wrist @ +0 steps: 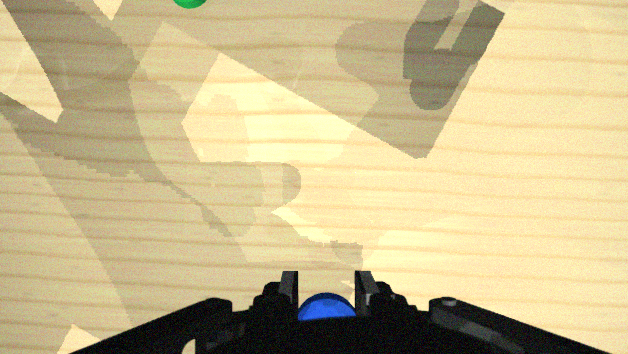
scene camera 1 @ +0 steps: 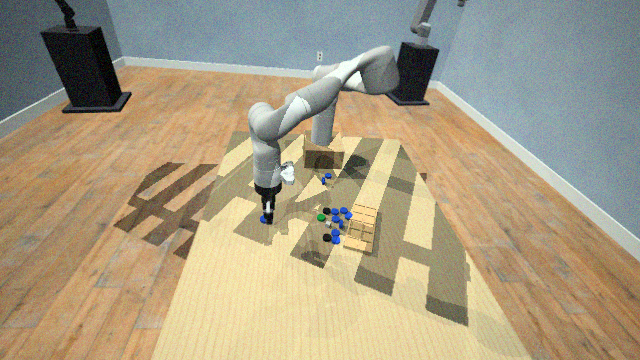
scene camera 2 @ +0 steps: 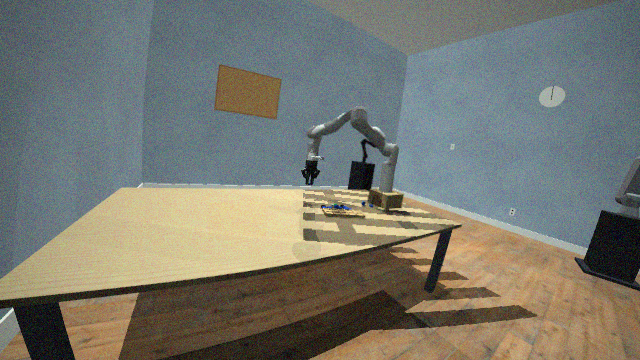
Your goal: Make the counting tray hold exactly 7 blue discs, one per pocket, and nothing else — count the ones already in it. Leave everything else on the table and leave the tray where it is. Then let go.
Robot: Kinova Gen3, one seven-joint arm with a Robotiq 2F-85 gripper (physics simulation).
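My gripper (scene camera 1: 268, 221) (scene camera 2: 309, 183) (wrist: 326, 292) is shut on a blue disc (scene camera 1: 263, 219) (wrist: 326, 307), whose sides meet both fingers in the wrist view. The gripper is above the table, left of the tray in scene camera 1. The wooden counting tray (scene camera 1: 358, 246) (scene camera 2: 344, 215) lies on the table; I see no disc in its pockets, though they are small and partly shaded. Several blue discs (scene camera 1: 336, 219) lie close to its left side, one (scene camera 1: 341, 224) on edge and one (scene camera 1: 348, 216) at the tray's wall. Two more blue discs (scene camera 1: 328, 176) (scene camera 1: 323, 181) lie near the robot base.
A green disc (scene camera 1: 321, 217) (wrist: 190, 2), two black discs (scene camera 1: 326, 211) (scene camera 1: 327, 237) and a small pale piece (scene camera 1: 328, 224) lie among the blue discs. A wooden box (scene camera 1: 323, 159) (scene camera 2: 392, 200) stands at the arm's base. Dark shadow bands cross the table.
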